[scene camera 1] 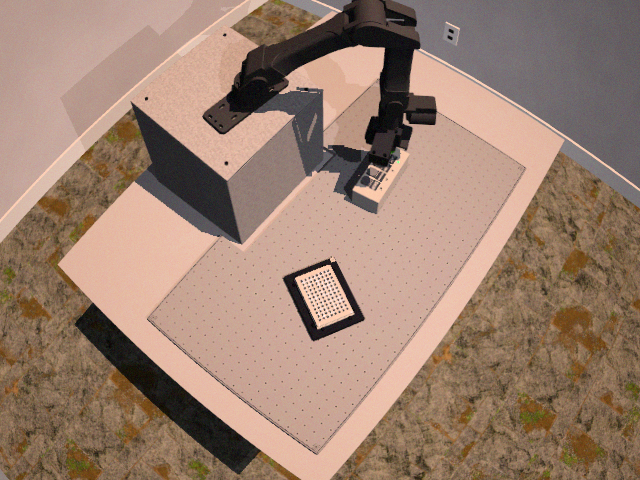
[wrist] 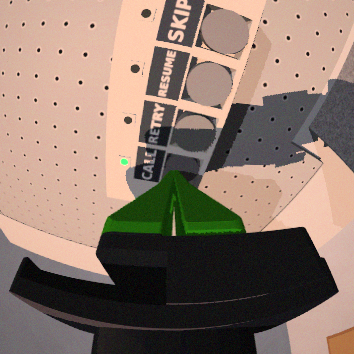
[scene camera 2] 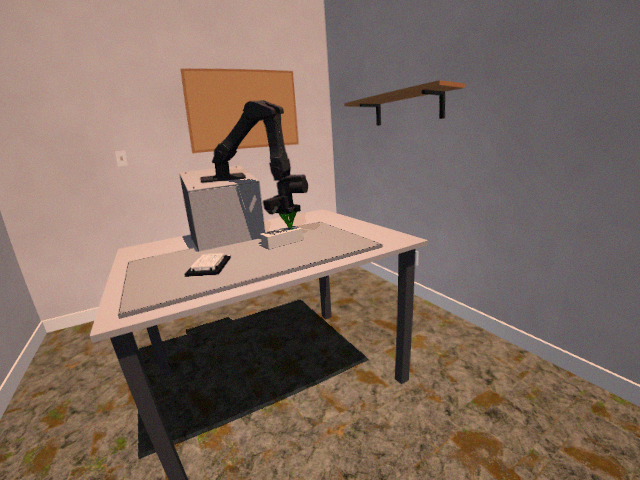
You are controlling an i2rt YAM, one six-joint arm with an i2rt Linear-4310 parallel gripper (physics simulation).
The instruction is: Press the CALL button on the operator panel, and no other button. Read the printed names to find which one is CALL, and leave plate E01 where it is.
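Frame: origin at the arm's base, x ahead, y left, z up, level; millimetres.
Where they show: gripper, fingertip midpoint: (wrist: 173, 177) (scene camera 2: 290, 228); arm's base at its link origin: (scene camera 1: 246, 99) (scene camera 2: 223, 178).
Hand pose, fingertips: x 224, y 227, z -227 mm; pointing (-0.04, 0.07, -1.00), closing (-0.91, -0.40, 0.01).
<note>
Things, the pixels of their centre, and the offset from my fingertips. Level surfaces: height alone.
- white operator panel at the middle of its body: (wrist: 169, 90) (scene camera 1: 381, 177) (scene camera 2: 282, 236) dx +24, dy -49, dz -24 mm
- CALL button at the middle of its body: (wrist: 180, 166) dx -2, dy -8, dz -4 mm
- Plate E01 at the middle of its body: (scene camera 1: 323, 296) (scene camera 2: 208, 261) dx +127, dy -367, dz -33 mm
- perforated board at its surface level: dz -52 mm
The white operator panel (scene camera 1: 366, 198) (scene camera 2: 283, 238) (wrist: 120, 85) stands on the perforated board. In the wrist view its printed names read SKIP, RESUME, RETRY and CALL, each beside a round grey button. The CALL button (wrist: 183, 165) is at the lower end, in shadow. A green light (wrist: 124, 161) glows beside the CALL name. My gripper (scene camera 2: 290, 227) (wrist: 173, 177) is shut and empty, its green fingertips at the near edge of the CALL button; the tips hide part of it. Plate E01 (scene camera 1: 324, 295) (scene camera 2: 208, 261) is a white many-holed plate lying in a black holder.
The perforated board (scene camera 1: 258, 320) (scene camera 2: 155, 289) lies on the table. A large grey block (scene camera 1: 268, 191) (scene camera 2: 219, 217) carries the arm's base and stands beside the board, near the panel. A wooden shelf (scene camera 2: 403, 95) is on the wall at the right.
</note>
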